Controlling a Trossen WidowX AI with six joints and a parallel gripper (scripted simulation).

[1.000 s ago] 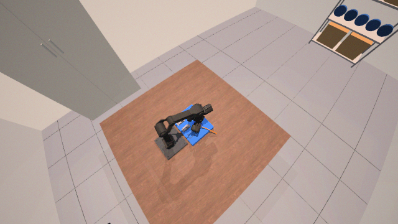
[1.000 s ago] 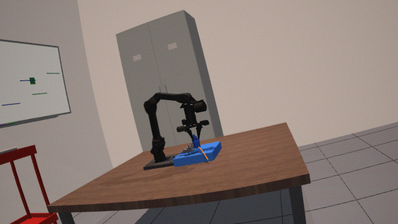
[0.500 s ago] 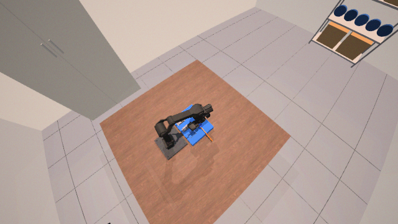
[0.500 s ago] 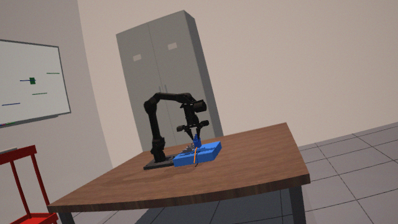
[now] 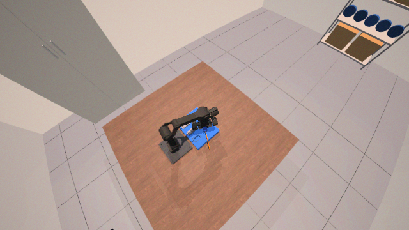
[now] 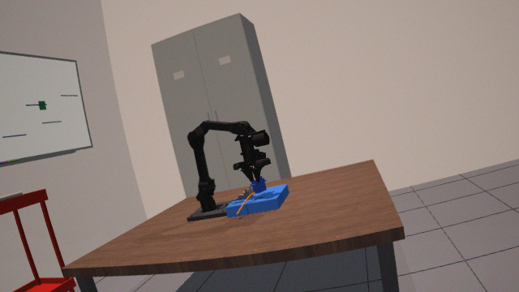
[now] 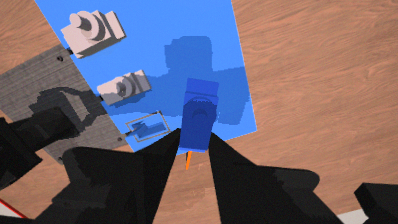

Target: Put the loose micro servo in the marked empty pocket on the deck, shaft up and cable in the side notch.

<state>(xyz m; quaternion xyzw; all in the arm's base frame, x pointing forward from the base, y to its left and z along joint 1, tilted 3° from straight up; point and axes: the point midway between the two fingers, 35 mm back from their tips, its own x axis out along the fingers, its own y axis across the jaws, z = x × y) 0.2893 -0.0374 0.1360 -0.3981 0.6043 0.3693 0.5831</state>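
The blue deck is 1 cm ahead of my gripper tip, 8 cm to the left of it and 10 cm below it.
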